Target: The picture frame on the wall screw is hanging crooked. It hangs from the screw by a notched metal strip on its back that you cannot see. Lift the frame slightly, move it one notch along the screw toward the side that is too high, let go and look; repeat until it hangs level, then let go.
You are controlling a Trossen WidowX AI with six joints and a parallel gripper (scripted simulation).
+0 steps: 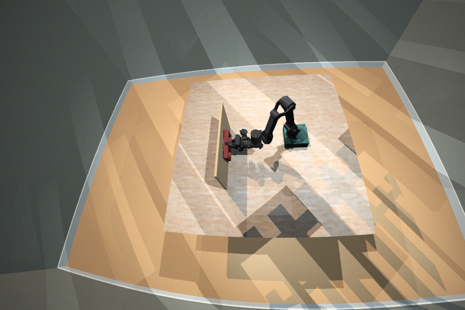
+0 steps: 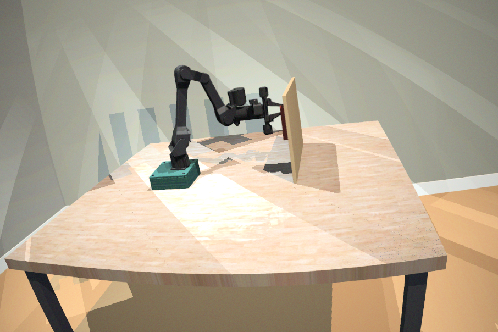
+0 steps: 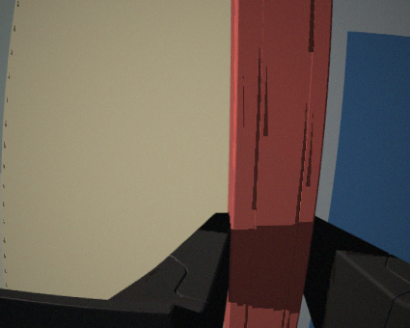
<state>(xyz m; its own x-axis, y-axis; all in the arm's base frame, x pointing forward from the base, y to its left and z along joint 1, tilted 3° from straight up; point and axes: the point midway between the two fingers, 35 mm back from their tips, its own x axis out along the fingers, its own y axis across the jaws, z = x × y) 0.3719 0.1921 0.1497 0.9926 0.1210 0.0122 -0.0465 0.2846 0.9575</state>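
Now: the picture frame 10 mm to the right of my gripper tip and 50 mm below it. The rest, counted from my gripper tip: wall panel: 20 mm ahead, 10 mm to the right, 60 mm below.
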